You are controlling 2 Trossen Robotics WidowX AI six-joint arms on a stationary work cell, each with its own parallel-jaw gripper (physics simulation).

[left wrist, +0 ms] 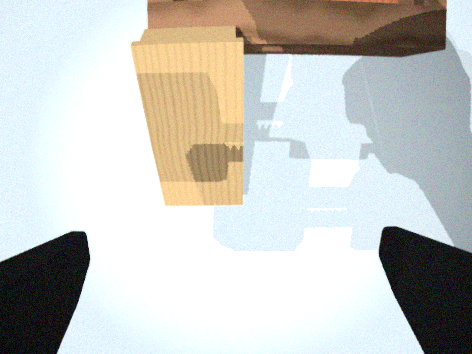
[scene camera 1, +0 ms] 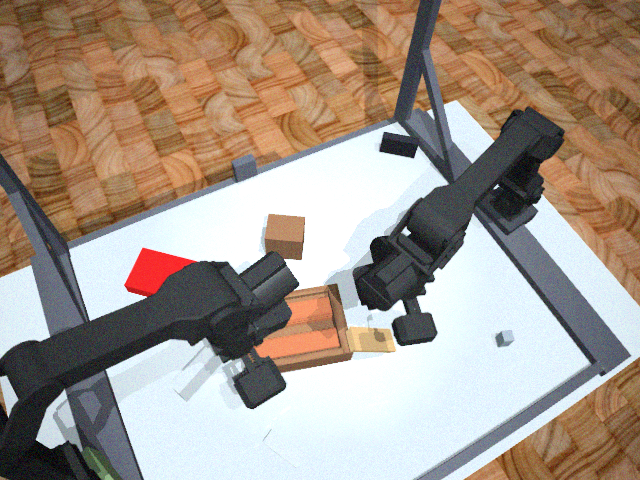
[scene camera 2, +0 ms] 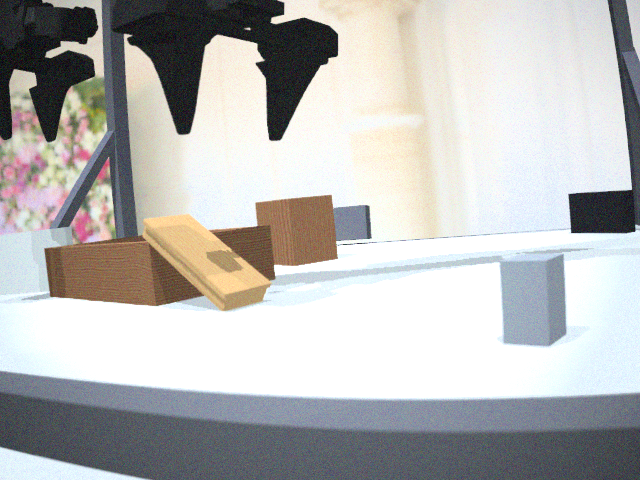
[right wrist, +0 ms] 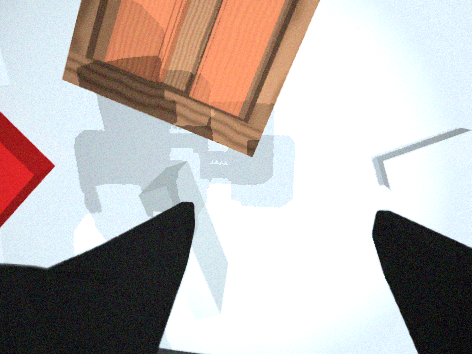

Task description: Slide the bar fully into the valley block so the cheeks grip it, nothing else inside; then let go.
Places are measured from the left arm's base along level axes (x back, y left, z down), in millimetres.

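Pixels of known places: left gripper, fingertip midpoint: (left wrist: 236, 245) (scene camera 1: 389, 310) (scene camera 2: 232, 137); right gripper, fingertip midpoint: (scene camera 1: 245, 356) (scene camera 2: 30, 140) (right wrist: 283, 218); left arm's base, origin of the base link: (scene camera 1: 508, 205).
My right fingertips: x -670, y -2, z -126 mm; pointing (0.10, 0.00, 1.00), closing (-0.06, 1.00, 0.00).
Observation:
Ahead of a thing's pixels: the offset from my right fingertips to its middle.
A light wooden bar @[dy +67, dx +219, dz +128 mm] (scene camera 1: 369, 339) (scene camera 2: 206, 253) (left wrist: 190, 110) is tilted, one end on the rim of a brown wooden box @[dy -36, dx +114, dz +137 mm] (scene camera 1: 338, 315) (scene camera 2: 103, 271) (left wrist: 310, 30) (right wrist: 287, 55), the other on the table. The box has orange panels and a raised middle rib inside; it may be the valley block, but I cannot tell for certain. My left gripper (scene camera 2: 229, 136) (left wrist: 236, 245) is open and empty, high above the table near the bar's lower end. My right gripper (scene camera 2: 27, 139) (right wrist: 283, 218) is open and empty, beyond the box's end away from the bar. My right arm hides part of the box in scene camera 1.
A brown cube @[dy -209, dx +211, dz +125 mm] (scene camera 1: 284, 237) (scene camera 2: 299, 229) stands behind the box. A red block @[dy -274, dx -31, dz +148 mm] (scene camera 1: 160, 268) (right wrist: 10, 170) lies at the left. A grey block @[dy +214, dx +442, dz +144 mm] (scene camera 1: 505, 338) (scene camera 2: 532, 302) stands at the right, and a black block @[dy -277, dx +584, dz +137 mm] (scene camera 1: 398, 144) (scene camera 2: 602, 211) at the back. A pale see-through piece @[dy -63, dx -71, dz +127 mm] (right wrist: 210, 260) shows near my right gripper.

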